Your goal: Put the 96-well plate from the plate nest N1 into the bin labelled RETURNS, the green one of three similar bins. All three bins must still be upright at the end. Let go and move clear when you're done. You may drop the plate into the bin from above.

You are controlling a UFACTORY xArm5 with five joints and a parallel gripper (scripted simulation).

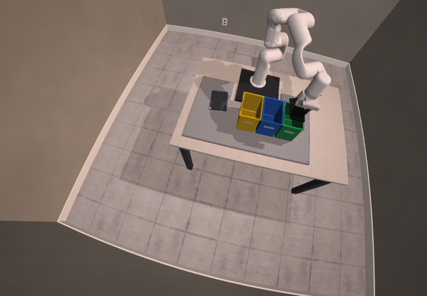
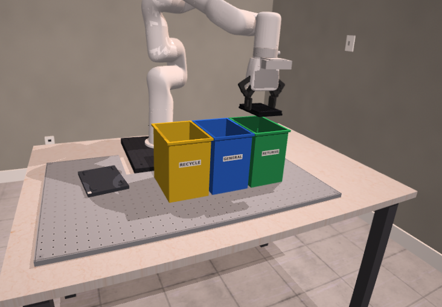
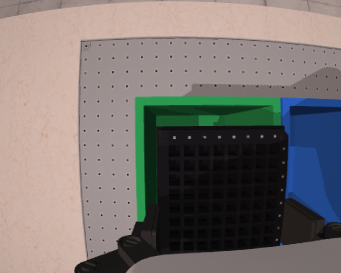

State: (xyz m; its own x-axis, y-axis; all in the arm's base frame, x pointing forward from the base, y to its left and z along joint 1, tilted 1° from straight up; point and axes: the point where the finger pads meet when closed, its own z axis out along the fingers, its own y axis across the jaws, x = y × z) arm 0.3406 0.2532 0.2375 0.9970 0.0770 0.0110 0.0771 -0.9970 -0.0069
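My gripper is now 150 mm above the green returns bin. The rest, counted from my hand: blue general bin 10 mm ahead, 130 mm to the right, 150 mm below; yellow recycle bin 20 mm ahead, 260 mm to the right, 150 mm below; black 96-well plate 10 mm below.
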